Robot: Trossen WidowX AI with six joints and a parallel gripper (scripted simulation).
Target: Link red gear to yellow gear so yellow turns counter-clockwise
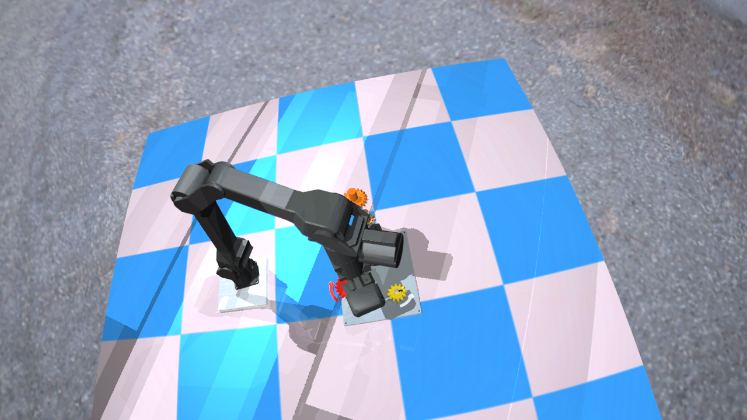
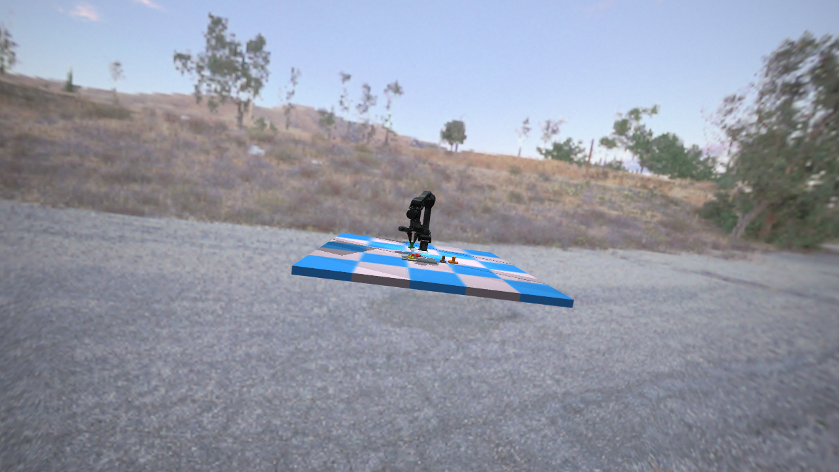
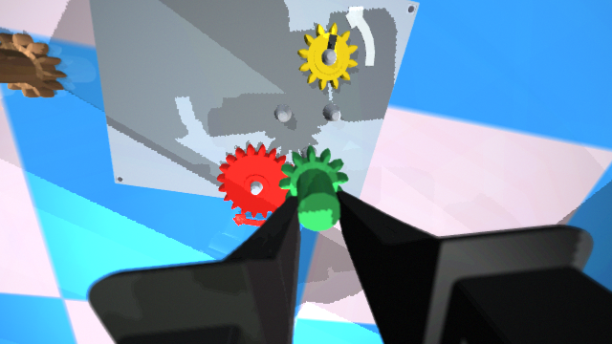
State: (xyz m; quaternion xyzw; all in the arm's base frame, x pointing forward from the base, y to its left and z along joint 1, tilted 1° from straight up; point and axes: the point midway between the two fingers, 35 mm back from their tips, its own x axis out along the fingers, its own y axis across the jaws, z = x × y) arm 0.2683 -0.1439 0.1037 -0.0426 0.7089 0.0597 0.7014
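The red gear is 30 mm behind my gripper tip, 40 mm to the left of it and 70 mm below it. Also, from my gripper tip: red arrow: 60 mm behind, 40 mm to the left, 80 mm below; then white arrow: 90 mm ahead, 30 mm to the right, 80 mm below; then green gear: 10 mm below.
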